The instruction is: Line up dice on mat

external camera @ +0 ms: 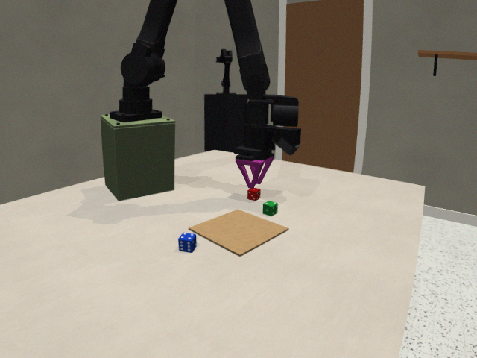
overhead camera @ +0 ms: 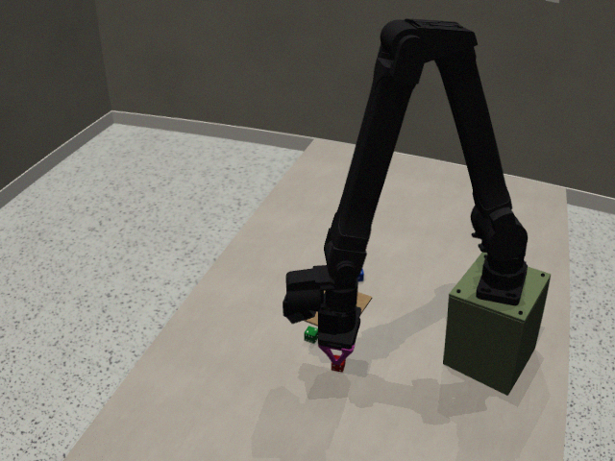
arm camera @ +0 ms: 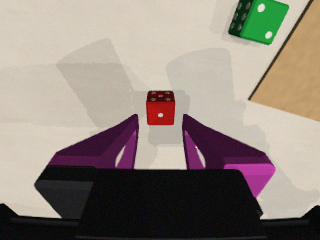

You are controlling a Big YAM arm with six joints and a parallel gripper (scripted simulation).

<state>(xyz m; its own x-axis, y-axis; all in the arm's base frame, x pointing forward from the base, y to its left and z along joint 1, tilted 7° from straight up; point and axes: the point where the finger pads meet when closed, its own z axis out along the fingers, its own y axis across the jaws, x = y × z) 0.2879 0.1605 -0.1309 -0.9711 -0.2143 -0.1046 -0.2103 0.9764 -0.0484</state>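
Now: the red die 3 cm below my hand. Round my hand: blue die: 7 cm ahead, 28 cm to the right, 3 cm below; then tan mat: 9 cm ahead, 16 cm to the right, 4 cm below; then green die: 9 cm ahead, 5 cm to the right, 3 cm below.
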